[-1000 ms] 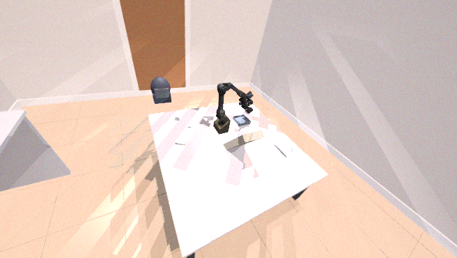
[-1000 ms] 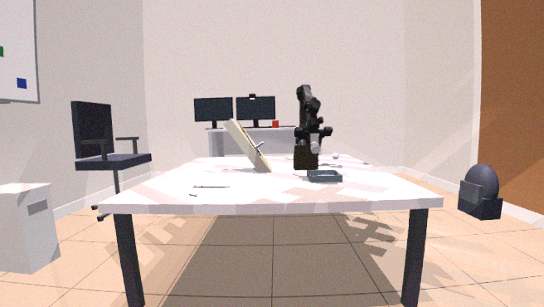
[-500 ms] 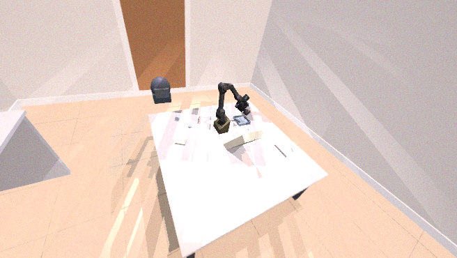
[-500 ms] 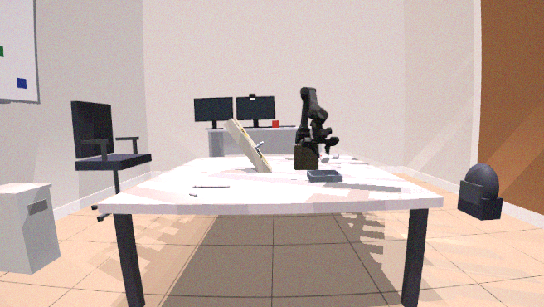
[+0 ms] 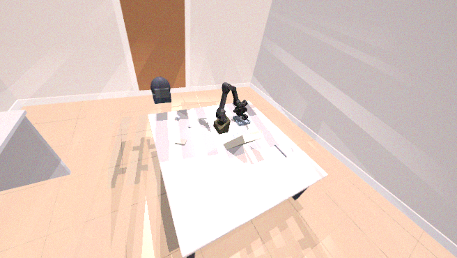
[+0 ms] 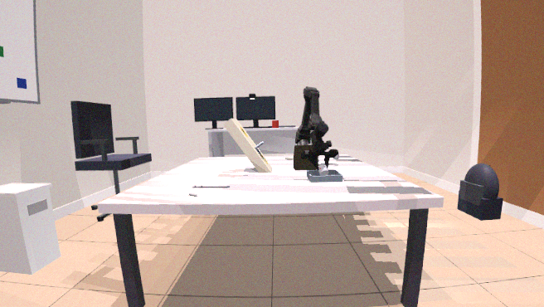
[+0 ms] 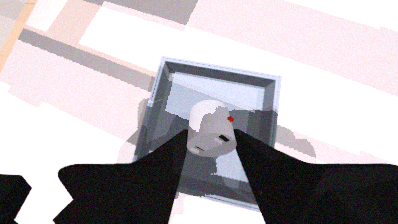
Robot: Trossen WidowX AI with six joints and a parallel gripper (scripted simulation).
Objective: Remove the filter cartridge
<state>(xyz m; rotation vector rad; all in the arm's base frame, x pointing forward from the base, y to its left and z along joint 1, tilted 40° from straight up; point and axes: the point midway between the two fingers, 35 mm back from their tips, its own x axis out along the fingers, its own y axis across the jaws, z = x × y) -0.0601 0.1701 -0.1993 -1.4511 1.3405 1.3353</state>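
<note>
The round filter cartridge is right at my gripper tip. From my gripper tip the other things lie so: grey tray: 1 cm to the left, 3 cm below; beige service panel: 39 cm ahead, 27 cm to the right, 11 cm above.
</note>
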